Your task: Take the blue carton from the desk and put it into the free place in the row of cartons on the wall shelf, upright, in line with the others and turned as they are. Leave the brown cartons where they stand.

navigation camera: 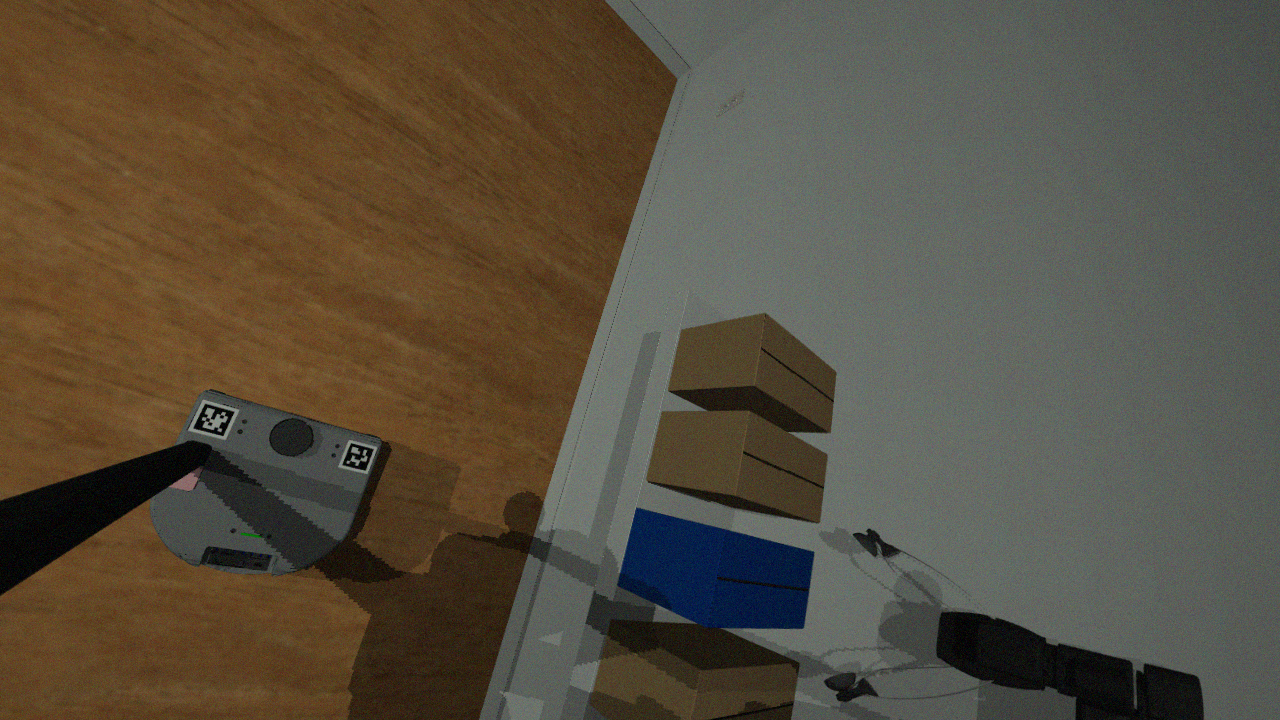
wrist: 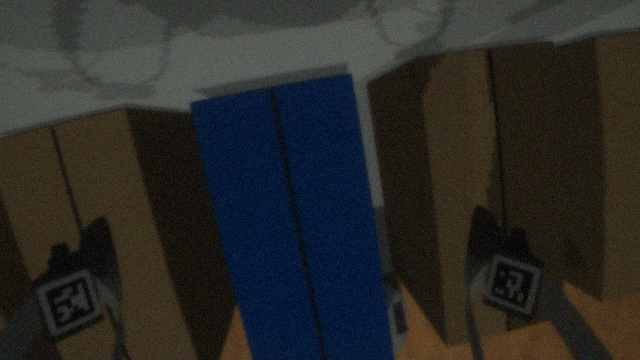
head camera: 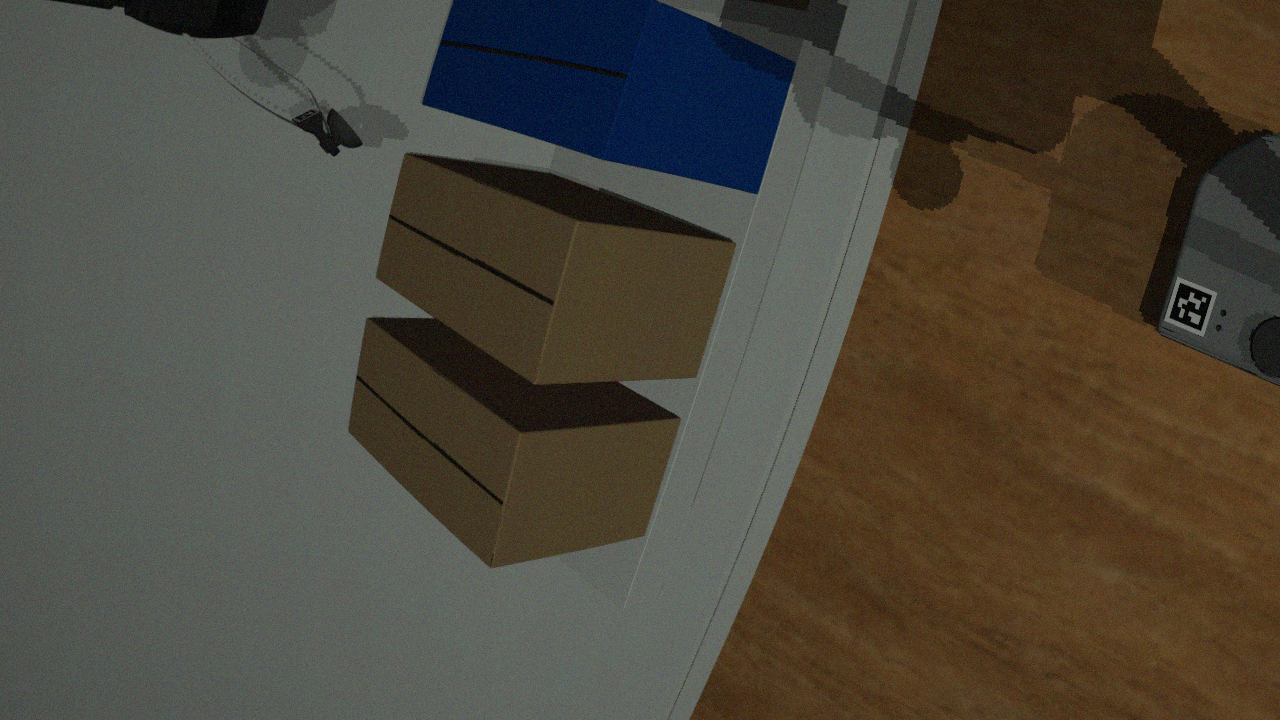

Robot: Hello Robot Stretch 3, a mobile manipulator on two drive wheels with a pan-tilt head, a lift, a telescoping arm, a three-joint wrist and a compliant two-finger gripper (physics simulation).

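Pixels of known places: gripper, fingertip midpoint: (navigation camera: 841, 605) (wrist: 295, 242) (head camera: 401, 28); robot's base, link origin: (navigation camera: 290, 435) (head camera: 1274, 344).
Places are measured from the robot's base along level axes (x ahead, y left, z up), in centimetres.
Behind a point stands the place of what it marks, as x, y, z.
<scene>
The blue carton (head camera: 572, 98) @[0.6, -50.2, 88.2] (navigation camera: 716, 568) @[-0.6, -45.4, 87.9] (wrist: 300, 225) @[-2.3, -59.8, 88.2] stands upright in the row on the wall shelf (head camera: 613, 565) @[41.3, -49.5, 70.2], between brown cartons. Its front looks about in line with theirs and turned the same way, and it appears apart from both neighbours. My gripper (navigation camera: 862, 616) @[-2.3, -61.7, 97.2] (wrist: 295, 242) @[-2.3, -61.7, 97.2] is open and empty. Its fingers are spread wider than the blue carton and stand in front of the row, off its front face. In the head view one finger shows at the upper left; the other is out of view.
Brown cartons (head camera: 546, 286) @[13.9, -47.7, 88.2] (head camera: 501, 447) @[26.5, -48.5, 88.2] (navigation camera: 751, 371) @[26.8, -46.8, 87.3] (navigation camera: 738, 465) @[12.9, -46.4, 87.9] stand on one side of the blue carton. Another brown carton (navigation camera: 698, 685) @[-14.2, -45.6, 88.2] (wrist: 465, 175) @[-15.8, -60.8, 88.2] stands on its other side, partly shaded. The robot base (navigation camera: 268, 501) @[-12.4, -0.6, 16.0] is on the wooden floor (navigation camera: 358, 223) @[54.5, 6.5, 0.0].
</scene>
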